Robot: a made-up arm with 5 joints.
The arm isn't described. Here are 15 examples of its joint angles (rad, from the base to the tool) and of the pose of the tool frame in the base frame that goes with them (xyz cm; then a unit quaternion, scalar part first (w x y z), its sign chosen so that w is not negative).
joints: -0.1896 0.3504 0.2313 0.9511 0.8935
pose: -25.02 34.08 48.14 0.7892 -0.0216 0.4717 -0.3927
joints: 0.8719 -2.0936 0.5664 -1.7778 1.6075
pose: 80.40 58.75 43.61 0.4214 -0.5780 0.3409 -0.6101
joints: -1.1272 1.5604 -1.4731 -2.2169 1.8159
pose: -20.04 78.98 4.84 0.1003 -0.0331 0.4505 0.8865
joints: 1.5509 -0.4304 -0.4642 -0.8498 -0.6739
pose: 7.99 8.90 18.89 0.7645 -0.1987 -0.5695 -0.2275
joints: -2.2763 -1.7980 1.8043 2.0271 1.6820
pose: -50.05 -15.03 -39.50 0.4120 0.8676 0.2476 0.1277
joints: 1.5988 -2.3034 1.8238 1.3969 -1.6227
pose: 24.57 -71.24 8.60 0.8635 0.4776 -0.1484 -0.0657
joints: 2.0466 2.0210 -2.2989 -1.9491 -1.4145
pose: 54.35 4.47 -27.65 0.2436 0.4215 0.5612 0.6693
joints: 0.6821 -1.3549 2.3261 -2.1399 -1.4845
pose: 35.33 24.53 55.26 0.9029 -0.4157 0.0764 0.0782
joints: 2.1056 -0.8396 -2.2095 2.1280 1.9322
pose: 59.30 23.78 -21.12 0.1989 0.9090 -0.0182 0.3659
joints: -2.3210 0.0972 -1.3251 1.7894 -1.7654
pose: -30.83 -72.53 75.94 0.8938 -0.0657 -0.2590 0.3603
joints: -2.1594 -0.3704 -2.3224 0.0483 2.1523
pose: -63.30 -23.36 10.94 0.6577 0.1493 -0.4069 -0.6161
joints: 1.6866 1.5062 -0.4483 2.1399 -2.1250
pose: 116.70 -18.23 29.99 0.4135 -0.5367 0.6677 -0.3084
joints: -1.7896 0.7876 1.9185 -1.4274 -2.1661
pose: -35.60 21.99 5.88 0.0854 -0.0904 -0.3327 -0.9348
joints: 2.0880 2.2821 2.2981 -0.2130 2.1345
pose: 44.01 -10.08 -20.31 0.0657 0.2204 -0.9147 -0.3322
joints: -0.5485 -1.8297 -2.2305 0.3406 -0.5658
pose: 13.11 35.82 -30.97 0.1633 0.8242 -0.1300 0.5265
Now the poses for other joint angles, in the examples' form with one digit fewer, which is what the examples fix.
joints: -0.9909 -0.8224 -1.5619 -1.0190 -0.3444
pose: 1.6 21.6 5.7 0.060 0.752 -0.308 0.580
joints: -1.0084 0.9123 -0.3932 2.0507 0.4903
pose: -49.5 39.3 71.3 0.652 -0.287 0.362 -0.601
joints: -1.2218 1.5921 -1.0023 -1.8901 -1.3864
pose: -39.9 3.5 -33.0 0.579 0.791 0.145 0.134
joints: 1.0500 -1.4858 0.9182 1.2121 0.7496
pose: 45.6 60.2 -25.1 0.240 0.008 -0.583 -0.776
